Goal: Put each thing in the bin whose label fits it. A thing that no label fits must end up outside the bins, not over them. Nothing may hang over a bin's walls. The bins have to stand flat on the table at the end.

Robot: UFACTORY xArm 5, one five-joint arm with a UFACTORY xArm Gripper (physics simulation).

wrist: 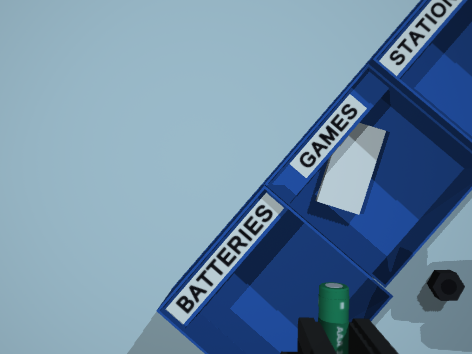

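Places are measured from the arm's base along level axes (x right, y up, z back), in millimetres.
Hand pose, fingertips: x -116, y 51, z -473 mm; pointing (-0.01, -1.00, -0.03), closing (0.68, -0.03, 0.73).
After its pixels a point has its place.
My gripper point(334, 336) {x -116, y 51, z -473 mm} is shut on a green AAA battery point(333, 305) {x -100, y 59, z -488 mm}, whose top end points up in the view. The battery shows over the lower right part of the bin labelled BATTERIES point(225, 257) {x -127, y -14, z -519 mm}; its height above the bin is hard to tell. The bin labelled GAMES point(400, 220) {x -47, y -49, z -457 mm} is beside it and holds a white block point(350, 172) {x -48, y -42, z -499 mm}, which lies tilted in the view, partly behind the label. Part of a third bin, with a label starting STATION point(422, 37) {x 25, y -21, z -523 mm}, shows at the top right. A black hex nut point(446, 285) {x -56, y -47, z -413 mm} lies on the table, outside the bins.
The blue bins stand in a diagonal row from lower left to upper right, with raised walls between them. The pale blue table point(125, 125) {x -119, y -56, z -616 mm} shows on both sides of the row. Shadows fall on the table near the nut.
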